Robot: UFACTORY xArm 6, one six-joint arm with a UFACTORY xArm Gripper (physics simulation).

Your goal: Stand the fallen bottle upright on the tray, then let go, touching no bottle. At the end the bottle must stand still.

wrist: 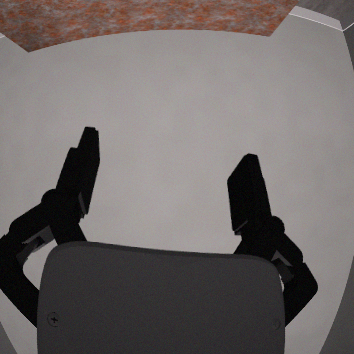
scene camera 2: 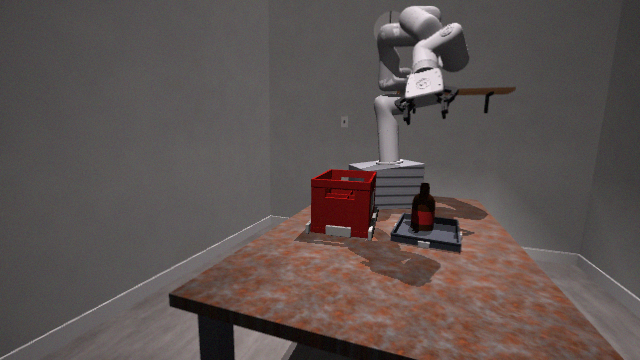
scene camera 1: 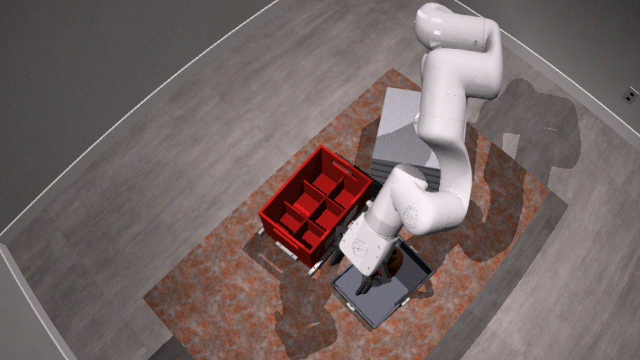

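Seen in the pictures: gripper, between the fingertips: [wrist: 169,154] [scene camera 2: 424,118] [scene camera 1: 346,278]; arm's base, origin of its link: [scene camera 2: 389,162].
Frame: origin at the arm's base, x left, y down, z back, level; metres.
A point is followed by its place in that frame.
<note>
The brown bottle [scene camera 1: 395,264] {y 0.070, x 0.152, z -0.397 m} [scene camera 2: 424,206] {y 0.099, x 0.129, z -0.421 m} with a red label stands upright on the dark grey tray [scene camera 1: 382,302] {y 0.183, x 0.188, z -0.481 m} [scene camera 2: 446,234] {y 0.183, x 0.201, z -0.432 m}. In scene camera 1 the gripper and its housing partly cover it. My gripper [scene camera 1: 349,273] {y -0.173, x 0.099, z -0.562 m} [scene camera 2: 425,119] {y -0.173, x 0.099, z -0.562 m} [wrist: 169,154] {y -0.173, x 0.099, z -0.562 m} is open with nothing between its fingers. In scene camera 2 it hangs high above the bottle, well apart from it. The bottle and the tray do not show in the wrist view.
A red crate [scene camera 1: 304,254] {y 0.080, x -0.065, z -0.530 m} [scene camera 2: 345,215] {y 0.122, x -0.111, z -0.532 m} with several compartments stands beside the tray on the mottled table [scene camera 1: 225,300] {y 0.188, x -0.175, z -0.776 m} [scene camera 2: 350,290] {y 0.188, x -0.042, z -0.840 m} [wrist: 150,20] {y 0.188, x 0.025, z -0.937 m}. A grey ribbed pedestal [scene camera 1: 400,145] {y 0.011, x -0.044, z -0.116 m} [scene camera 2: 402,185] {y 0.084, x 0.063, z -0.127 m} is under the arm's base. A wooden shelf [scene camera 2: 485,91] is on the back wall.
</note>
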